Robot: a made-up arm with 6 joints.
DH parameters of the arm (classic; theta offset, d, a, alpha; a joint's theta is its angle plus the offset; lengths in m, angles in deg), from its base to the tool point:
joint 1: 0 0.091 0 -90
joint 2: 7.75 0 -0.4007 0
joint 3: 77.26 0 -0.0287 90
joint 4: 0 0.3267 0 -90
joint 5: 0 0 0.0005 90
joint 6: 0 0.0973 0 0
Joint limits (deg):
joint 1: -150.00..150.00
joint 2: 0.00..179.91
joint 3: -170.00..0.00
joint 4: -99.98..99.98
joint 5: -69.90..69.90
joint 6: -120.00..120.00
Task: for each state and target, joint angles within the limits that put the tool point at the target. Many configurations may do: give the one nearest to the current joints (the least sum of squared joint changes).
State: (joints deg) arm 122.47 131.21 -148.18 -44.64 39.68 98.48
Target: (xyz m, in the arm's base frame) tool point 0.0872 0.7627 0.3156
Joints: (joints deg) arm 86.42 147.05 -150.83 -46.82 33.45 98.48
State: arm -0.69 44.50 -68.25 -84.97 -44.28 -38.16
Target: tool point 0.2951 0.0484 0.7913
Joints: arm 0.50 83.72 -119.78 -77.66 -29.10 -38.16
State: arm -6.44 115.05 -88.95 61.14 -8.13 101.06
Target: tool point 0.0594 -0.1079 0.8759
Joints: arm -42.65 76.68 -132.93 62.26 -27.31 101.06
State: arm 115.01 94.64 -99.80 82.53 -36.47 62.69
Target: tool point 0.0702 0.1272 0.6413
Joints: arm 94.29 51.79 -74.55 88.96 -55.12 62.69
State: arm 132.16 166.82 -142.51 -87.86 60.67 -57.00
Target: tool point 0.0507 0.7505 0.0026
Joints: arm 92.89 167.66 -139.74 -87.23 65.20 -57.00
